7 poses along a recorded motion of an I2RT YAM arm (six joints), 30 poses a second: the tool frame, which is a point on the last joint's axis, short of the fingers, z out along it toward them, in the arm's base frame.
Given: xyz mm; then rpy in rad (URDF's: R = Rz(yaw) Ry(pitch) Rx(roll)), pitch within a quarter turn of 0, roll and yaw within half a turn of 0.
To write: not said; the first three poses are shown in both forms.
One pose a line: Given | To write
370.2, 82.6, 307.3, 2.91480, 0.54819, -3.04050 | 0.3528, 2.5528, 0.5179, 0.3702, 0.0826, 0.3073
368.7, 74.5, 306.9, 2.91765, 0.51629, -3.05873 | 0.3729, 2.5829, 0.5151, 0.3687, 0.0745, 0.3069
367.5, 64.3, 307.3, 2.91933, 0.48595, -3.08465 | 0.3954, 2.6109, 0.5076, 0.3675, 0.0643, 0.3073
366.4, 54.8, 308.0, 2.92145, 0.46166, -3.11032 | 0.4136, 2.6336, 0.4968, 0.3664, 0.0548, 0.3080
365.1, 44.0, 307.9, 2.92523, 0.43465, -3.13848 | 0.4331, 2.6592, 0.4842, 0.3651, 0.0440, 0.3079
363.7, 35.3, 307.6, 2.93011, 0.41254, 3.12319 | 0.4472, 2.6808, 0.4732, 0.3637, 0.0353, 0.3076
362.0, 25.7, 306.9, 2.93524, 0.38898, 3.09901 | 0.4636, 2.7037, 0.4618, 0.3620, 0.0257, 0.3069
